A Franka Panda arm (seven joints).
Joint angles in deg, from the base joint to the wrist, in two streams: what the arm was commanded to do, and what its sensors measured. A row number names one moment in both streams.
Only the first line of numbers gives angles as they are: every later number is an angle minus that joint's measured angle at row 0.
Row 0, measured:
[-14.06 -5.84 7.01 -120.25 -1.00 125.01 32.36]
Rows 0 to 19, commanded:
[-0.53 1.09 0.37 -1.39 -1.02 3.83 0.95]
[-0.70 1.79 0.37 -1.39 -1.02 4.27 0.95]
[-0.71 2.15 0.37 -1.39 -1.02 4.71 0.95]
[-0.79 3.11 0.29 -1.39 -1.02 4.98 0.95]
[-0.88 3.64 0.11 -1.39 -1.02 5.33 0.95]
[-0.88 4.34 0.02 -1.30 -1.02 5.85 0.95]
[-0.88 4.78 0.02 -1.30 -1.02 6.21 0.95]
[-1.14 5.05 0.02 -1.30 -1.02 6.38 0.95]
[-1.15 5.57 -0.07 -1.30 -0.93 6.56 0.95]
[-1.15 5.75 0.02 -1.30 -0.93 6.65 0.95]
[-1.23 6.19 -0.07 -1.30 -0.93 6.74 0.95]
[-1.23 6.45 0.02 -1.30 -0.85 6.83 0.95]
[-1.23 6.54 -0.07 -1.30 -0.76 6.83 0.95]
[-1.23 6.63 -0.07 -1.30 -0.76 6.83 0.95]
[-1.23 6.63 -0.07 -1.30 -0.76 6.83 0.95]
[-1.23 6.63 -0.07 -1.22 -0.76 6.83 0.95]
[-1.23 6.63 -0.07 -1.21 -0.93 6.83 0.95]
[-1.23 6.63 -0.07 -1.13 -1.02 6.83 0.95]
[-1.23 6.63 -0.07 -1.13 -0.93 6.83 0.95]
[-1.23 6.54 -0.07 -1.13 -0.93 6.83 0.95]
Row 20, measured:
[-1.05 6.22 -0.43 -1.08 0.00 5.53 0.00]
